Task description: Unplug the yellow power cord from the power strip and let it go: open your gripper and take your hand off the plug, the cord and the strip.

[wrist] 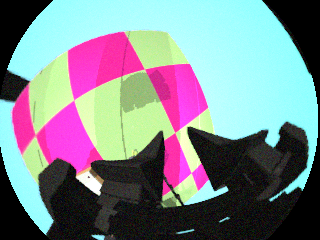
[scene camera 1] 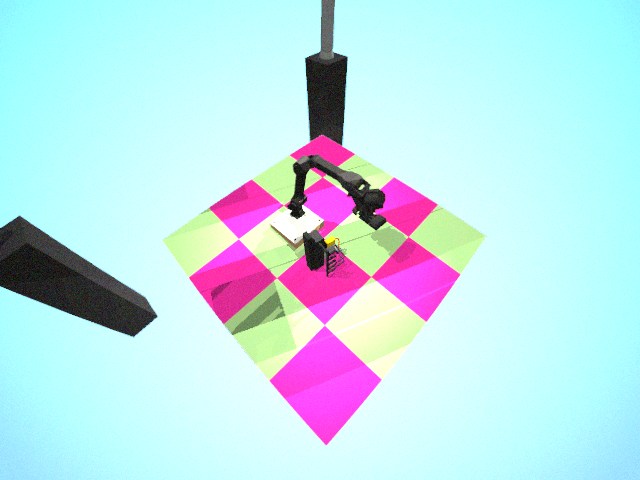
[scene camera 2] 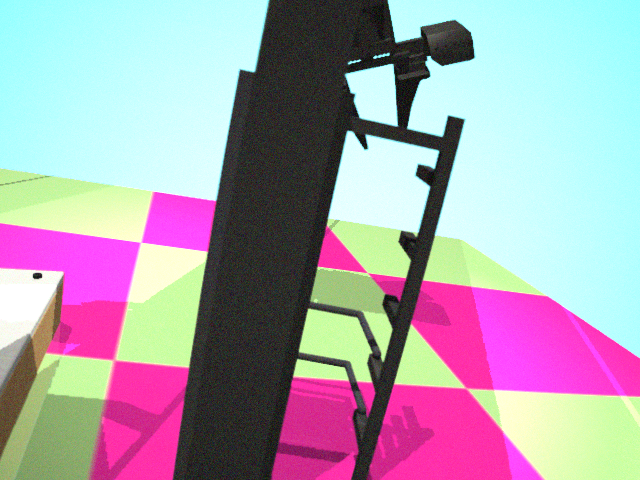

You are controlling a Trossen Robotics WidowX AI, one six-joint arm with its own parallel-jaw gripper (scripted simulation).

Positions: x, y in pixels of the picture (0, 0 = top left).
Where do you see a black power strip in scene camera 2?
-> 244, 80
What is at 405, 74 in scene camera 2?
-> The gripper.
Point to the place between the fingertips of the gripper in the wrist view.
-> At 175, 131
